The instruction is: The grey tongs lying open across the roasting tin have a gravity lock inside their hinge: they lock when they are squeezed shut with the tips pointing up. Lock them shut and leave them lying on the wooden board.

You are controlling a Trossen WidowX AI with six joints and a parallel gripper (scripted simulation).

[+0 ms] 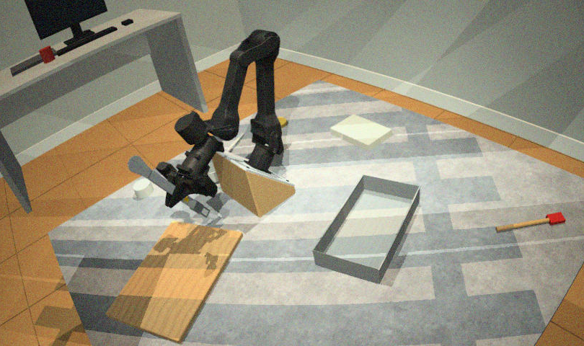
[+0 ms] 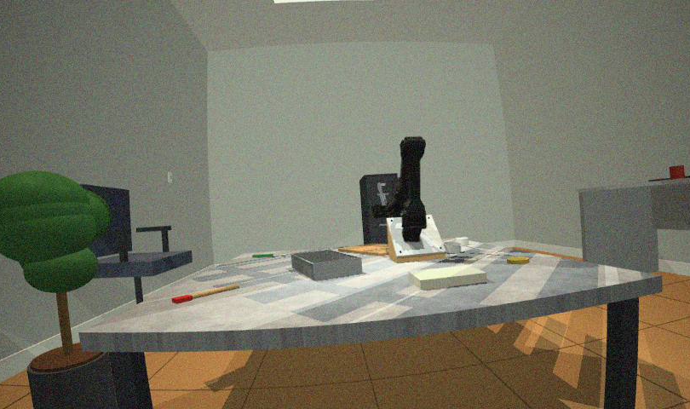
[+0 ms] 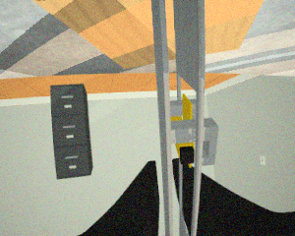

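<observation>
Right now the yellow lock piece is 2 cm behind my gripper tip, 5 cm to the left of it and 2 cm below it. The rest, counted from my gripper tip: wooden board (5 cm ahead, 7 cm to the right, 17 cm below); then white cylinder (39 cm behind, 1 cm to the right, 16 cm below); then grey roasting tin (28 cm ahead, 40 cm to the left, 15 cm below).
</observation>
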